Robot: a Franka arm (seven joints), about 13 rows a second.
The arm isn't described. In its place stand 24 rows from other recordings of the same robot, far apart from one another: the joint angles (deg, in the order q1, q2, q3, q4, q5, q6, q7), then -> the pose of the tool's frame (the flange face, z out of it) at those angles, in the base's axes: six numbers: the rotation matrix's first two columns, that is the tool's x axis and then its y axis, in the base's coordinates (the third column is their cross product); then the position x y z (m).
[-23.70, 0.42, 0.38, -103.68, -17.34, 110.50, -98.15] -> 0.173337, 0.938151, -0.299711, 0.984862, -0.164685, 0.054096, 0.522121, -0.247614, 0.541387
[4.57, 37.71, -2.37, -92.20, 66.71, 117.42, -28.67] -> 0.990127, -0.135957, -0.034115, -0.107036, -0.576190, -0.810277, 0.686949, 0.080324, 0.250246
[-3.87, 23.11, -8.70, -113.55, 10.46, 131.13, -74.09] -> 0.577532, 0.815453, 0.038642, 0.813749, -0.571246, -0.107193, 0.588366, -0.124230, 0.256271
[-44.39, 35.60, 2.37, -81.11, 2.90, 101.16, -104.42] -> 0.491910, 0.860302, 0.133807, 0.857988, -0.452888, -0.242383, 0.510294, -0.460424, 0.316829
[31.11, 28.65, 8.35, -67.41, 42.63, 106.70, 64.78] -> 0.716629, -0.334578, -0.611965, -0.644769, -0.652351, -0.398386, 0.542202, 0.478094, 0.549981
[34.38, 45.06, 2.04, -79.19, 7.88, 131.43, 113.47] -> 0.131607, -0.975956, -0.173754, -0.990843, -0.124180, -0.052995, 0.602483, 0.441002, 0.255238
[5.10, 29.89, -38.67, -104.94, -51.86, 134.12, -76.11] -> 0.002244, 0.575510, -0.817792, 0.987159, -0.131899, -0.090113, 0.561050, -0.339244, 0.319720
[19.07, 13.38, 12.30, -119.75, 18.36, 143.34, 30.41] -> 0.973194, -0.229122, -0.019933, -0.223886, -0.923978, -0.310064, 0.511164, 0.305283, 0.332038
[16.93, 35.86, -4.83, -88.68, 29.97, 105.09, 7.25] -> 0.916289, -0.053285, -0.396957, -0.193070, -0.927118, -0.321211, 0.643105, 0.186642, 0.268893
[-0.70, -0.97, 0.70, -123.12, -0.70, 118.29, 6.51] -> 0.992016, -0.107631, -0.065721, -0.106660, -0.994130, 0.018118, 0.526756, -0.000628, 0.403181
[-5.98, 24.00, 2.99, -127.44, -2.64, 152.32, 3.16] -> 0.997321, -0.071310, 0.016298, -0.071319, -0.997454, -0.000056, 0.548990, -0.026707, 0.184981
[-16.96, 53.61, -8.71, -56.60, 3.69, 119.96, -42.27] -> 0.938311, 0.334102, 0.089157, 0.316993, -0.934095, 0.164265, 0.738587, -0.300008, 0.312562
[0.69, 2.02, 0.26, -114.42, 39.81, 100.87, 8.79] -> 0.892989, -0.221872, -0.391590, -0.413622, -0.747576, -0.519661, 0.538326, 0.065568, 0.440469
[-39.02, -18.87, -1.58, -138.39, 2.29, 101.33, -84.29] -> 0.732102, 0.681083, 0.012371, 0.649249, -0.692157, -0.315269, 0.306601, -0.258325, 0.412200
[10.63, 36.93, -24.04, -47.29, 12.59, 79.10, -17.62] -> 0.982106, 0.179403, -0.057299, 0.180416, -0.983505, 0.012986, 0.702306, -0.025039, 0.561598
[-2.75, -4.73, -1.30, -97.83, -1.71, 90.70, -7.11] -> 0.997529, 0.053925, -0.045036, 0.054980, -0.998233, 0.022526, 0.525938, -0.040878, 0.605778
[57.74, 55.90, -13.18, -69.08, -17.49, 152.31, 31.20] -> 0.654406, 0.526061, 0.543150, 0.529994, -0.831448, 0.166734, 0.516485, 0.607823, 0.243512
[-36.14, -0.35, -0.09, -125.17, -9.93, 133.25, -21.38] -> 0.986926, -0.141556, 0.077061, -0.153527, -0.971204, 0.182190, 0.438477, -0.325041, 0.405236
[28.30, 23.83, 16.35, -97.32, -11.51, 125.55, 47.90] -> 0.993955, 0.022161, 0.107530, 0.025514, -0.999227, -0.029903, 0.495511, 0.451508, 0.370405
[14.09, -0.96, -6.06, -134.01, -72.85, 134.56, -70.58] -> -0.461475, 0.442246, -0.769064, 0.758216, 0.646687, -0.083092, 0.508809, 0.057769, 0.351245
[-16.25, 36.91, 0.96, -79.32, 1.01, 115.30, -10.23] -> 0.995029, -0.098922, -0.011444, -0.099211, -0.994662, -0.028355, 0.696967, -0.191964, 0.332060
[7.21, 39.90, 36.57, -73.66, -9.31, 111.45, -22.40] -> 0.483365, 0.859804, 0.164605, 0.871275, -0.454224, -0.185902, 0.609164, 0.406130, 0.402169
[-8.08, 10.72, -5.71, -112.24, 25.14, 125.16, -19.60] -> 0.980503, -0.161361, 0.112143, -0.117964, -0.939765, -0.320820, 0.587680, -0.126019, 0.388073
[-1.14, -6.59, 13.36, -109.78, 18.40, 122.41, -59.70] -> 0.368190, 0.840869, 0.396706, 0.887284, -0.445262, 0.120285, 0.541270, 0.136945, 0.576996
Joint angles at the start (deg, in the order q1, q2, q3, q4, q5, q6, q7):
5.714 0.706 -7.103 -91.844 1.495 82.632 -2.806
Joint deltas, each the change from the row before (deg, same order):
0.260 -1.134 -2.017 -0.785 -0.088 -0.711 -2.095
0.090 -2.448 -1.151 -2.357 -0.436 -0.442 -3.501
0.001 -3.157 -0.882 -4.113 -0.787 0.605 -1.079
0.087 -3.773 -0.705 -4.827 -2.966 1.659 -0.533
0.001 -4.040 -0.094 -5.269 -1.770 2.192 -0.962
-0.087 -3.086 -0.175 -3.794 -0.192 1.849 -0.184
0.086 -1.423 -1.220 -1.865 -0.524 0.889 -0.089
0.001 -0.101 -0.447 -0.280 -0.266 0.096 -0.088
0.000 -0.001 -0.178 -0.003 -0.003 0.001 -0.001
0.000 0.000 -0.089 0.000 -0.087 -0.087 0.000
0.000 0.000 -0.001 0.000 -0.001 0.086 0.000
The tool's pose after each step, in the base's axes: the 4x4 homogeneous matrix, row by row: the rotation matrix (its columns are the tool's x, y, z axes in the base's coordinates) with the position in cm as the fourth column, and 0 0 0 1 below. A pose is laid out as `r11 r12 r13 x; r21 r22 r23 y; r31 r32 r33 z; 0 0 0 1`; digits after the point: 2 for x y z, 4 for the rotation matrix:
0.9838 0.0284 -0.1769 53.39; 0.0351 -0.9988 0.0352 -2.67; -0.1757 -0.0409 -0.9836 59.63; 0 0 0 1
0.9806 0.0703 -0.1829 51.89; 0.0787 -0.9961 0.0390 -3.84; -0.1795 -0.0527 -0.9824 59.93; 0 0 0 1
0.9790 0.0745 -0.1897 50.08; 0.0835 -0.9957 0.0399 -4.90; -0.1859 -0.0549 -0.9810 59.49; 0 0 0 1
0.9798 0.0787 -0.1840 48.10; 0.0808 -0.9967 0.0039 -6.13; -0.1831 -0.0187 -0.9829 59.01; 0 0 0 1
0.9802 0.1011 -0.1704 46.10; 0.1002 -0.9949 -0.0142 -6.56; -0.1709 -0.0031 -0.9853 58.32; 0 0 0 1
0.9830 0.1047 -0.1511 44.63; 0.1048 -0.9945 -0.0076 -6.77; -0.1511 -0.0083 -0.9885 57.89; 0 0 0 1
0.9852 0.0912 -0.1450 43.83; 0.0916 -0.9958 -0.0034 -7.81; -0.1447 -0.0099 -0.9894 57.49; 0 0 0 1
0.9853 0.0863 -0.1472 43.71; 0.0866 -0.9962 -0.0040 -8.23; -0.1470 -0.0088 -0.9891 57.32; 0 0 0 1
0.9856 0.0833 -0.1473 43.69; 0.0839 -0.9965 -0.0027 -8.38; -0.1470 -0.0097 -0.9891 57.31; 0 0 0 1
0.9854 0.0820 -0.1490 43.65; 0.0824 -0.9966 -0.0033 -8.47; -0.1488 -0.0090 -0.9888 57.29; 0 0 0 1
0.9856 0.0820 -0.1476 43.67; 0.0824 -0.9966 -0.0035 -8.47; -0.1474 -0.0087 -0.9890 57.30; 0 0 0 1

